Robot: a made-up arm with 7 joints.
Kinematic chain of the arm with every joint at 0, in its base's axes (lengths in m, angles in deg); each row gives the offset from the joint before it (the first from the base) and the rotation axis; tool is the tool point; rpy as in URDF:
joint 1: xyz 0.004 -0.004 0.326 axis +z
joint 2: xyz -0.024 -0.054 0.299 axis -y
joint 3: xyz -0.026 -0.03 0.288 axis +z
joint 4: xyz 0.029 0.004 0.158 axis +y
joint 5: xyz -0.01 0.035 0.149 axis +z
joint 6: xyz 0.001 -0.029 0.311 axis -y
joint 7: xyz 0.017 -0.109 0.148 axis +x
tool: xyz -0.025 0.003 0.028 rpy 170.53 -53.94 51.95
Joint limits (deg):
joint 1: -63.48..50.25
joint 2: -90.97..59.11
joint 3: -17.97..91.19
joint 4: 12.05..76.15
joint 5: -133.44..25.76
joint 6: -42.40..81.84
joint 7: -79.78..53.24
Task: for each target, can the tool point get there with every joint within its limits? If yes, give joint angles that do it. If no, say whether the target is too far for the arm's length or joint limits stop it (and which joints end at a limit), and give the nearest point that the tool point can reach.
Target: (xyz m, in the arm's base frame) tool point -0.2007 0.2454 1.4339
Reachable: yes | joints 16.41 36.21 20.96 71.24 -105.37 51.63 -26.95
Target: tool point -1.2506 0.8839 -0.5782
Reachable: no: too far | nearest point -0.6522 0.4604 0.6661 | short by 1.444 m
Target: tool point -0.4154 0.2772 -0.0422
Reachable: no: joint limits stop it (at a limit: joint 1, joint 2, joint 4, joint 5, joint 6) | nearest point 0.0075 0.5187 0.1520 | short by 0.524 m
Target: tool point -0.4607 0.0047 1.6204
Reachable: yes | joints -19.52 33.54 -0.57 28.27 -48.44 -4.02 19.29
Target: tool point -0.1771 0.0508 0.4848
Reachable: no: joint limits stop it (at a limit: joint 1, joint 2, joint 4, joint 5, joint 6, joint 7) | nearest point -0.0854 0.5984 0.2958 | short by 0.586 m
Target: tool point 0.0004 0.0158 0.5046
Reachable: no: joint limits stop it (at a limit: joint 1, joint 2, joint 4, joint 5, joint 6, joint 7) | nearest point 0.0486 0.4829 0.1145 | short by 0.610 m
